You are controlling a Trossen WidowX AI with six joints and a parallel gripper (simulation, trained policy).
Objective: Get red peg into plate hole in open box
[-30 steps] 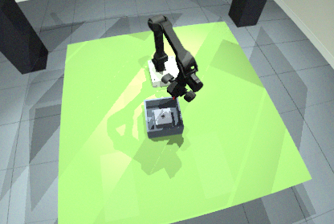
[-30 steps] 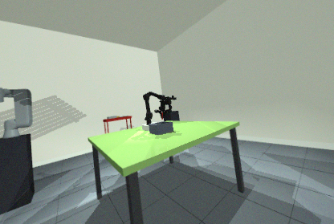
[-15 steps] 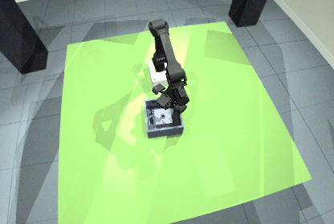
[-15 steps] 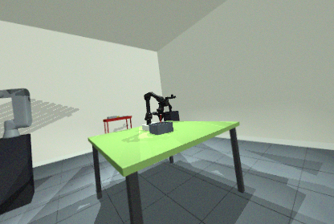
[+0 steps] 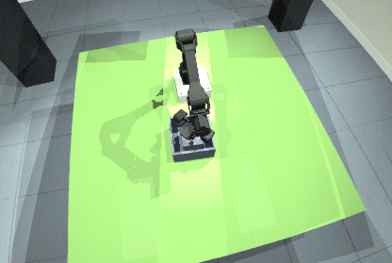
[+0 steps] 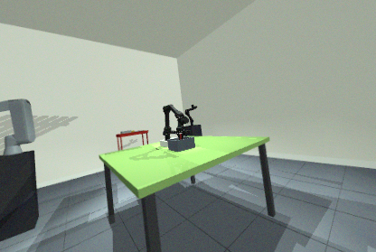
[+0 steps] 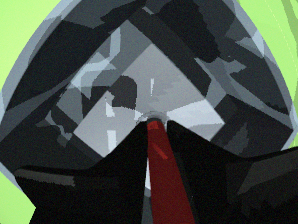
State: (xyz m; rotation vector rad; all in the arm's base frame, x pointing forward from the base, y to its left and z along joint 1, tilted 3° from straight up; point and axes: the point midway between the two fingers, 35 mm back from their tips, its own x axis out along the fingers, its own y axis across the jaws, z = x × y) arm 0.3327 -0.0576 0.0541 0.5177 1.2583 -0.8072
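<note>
Now: the red peg 1 cm behind my gripper tip, 1 cm to the left of it and 2 cm above it. Round my gripper tip: grey box (1 cm to the left, 5 cm below).
</note>
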